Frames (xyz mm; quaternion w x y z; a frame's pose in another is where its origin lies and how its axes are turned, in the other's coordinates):
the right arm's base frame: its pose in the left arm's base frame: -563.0 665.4 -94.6 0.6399 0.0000 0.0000 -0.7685
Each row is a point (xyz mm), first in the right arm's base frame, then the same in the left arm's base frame.
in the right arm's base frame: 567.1 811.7 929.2
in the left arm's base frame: 132.6 -39.3 834.6
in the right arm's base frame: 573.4 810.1 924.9
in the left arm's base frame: 129.9 -45.2 830.3
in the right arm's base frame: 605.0 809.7 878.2
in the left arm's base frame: 123.7 -76.2 783.6
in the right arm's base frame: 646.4 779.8 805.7
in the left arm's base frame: 86.8 -111.5 711.1
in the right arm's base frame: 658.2 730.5 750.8
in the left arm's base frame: 36.2 -114.2 656.2
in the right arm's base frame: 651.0 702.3 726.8
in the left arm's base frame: 9.8 -102.0 632.2
